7 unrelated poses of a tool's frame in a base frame.
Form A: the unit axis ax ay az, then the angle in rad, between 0 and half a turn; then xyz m.
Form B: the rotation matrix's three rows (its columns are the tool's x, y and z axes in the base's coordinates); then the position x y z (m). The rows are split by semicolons. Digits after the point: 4 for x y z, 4 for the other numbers.
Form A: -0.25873 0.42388 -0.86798 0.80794 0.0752 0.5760 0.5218
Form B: 0.7117 0.5935 0.3758; -0.6613 0.7465 0.0733; -0.2370 -0.3007 0.9238; 0.0752 0.5760 0.5218
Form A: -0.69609 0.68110 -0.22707 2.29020 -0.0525 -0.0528 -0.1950
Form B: 0.1449 -0.6157 0.7745; -0.9573 0.1106 0.2670; -0.2501 -0.7802 -0.5734; -0.0525 -0.0528 -0.1950
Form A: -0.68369 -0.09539 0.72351 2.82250 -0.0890 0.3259 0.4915
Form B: -0.0383 -0.0998 -0.9943; 0.3541 -0.9318 0.0799; -0.9344 -0.3490 0.0710; -0.0890 0.3259 0.4915
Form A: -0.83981 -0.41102 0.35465 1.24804 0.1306 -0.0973 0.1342
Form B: 0.7988 -0.1006 -0.5932; 0.5720 0.4325 0.6969; 0.1864 -0.8960 0.4031; 0.1306 -0.0973 0.1342
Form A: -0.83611 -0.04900 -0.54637 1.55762 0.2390 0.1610 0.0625
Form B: 0.7030 0.5868 0.4018; -0.5059 0.0155 0.8625; 0.4998 -0.8096 0.3078; 0.2390 0.1610 0.0625
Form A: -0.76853 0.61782 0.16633 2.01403 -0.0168 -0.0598 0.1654
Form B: 0.4151 -0.8287 0.3755; -0.5282 0.1165 0.8411; -0.7408 -0.5474 -0.3893; -0.0168 -0.0598 0.1654
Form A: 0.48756 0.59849 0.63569 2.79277 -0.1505 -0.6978 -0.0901
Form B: -0.4787 0.3487 0.8058; 0.7833 -0.2450 0.5713; 0.3966 0.9046 -0.1559; -0.1505 -0.6978 -0.0901
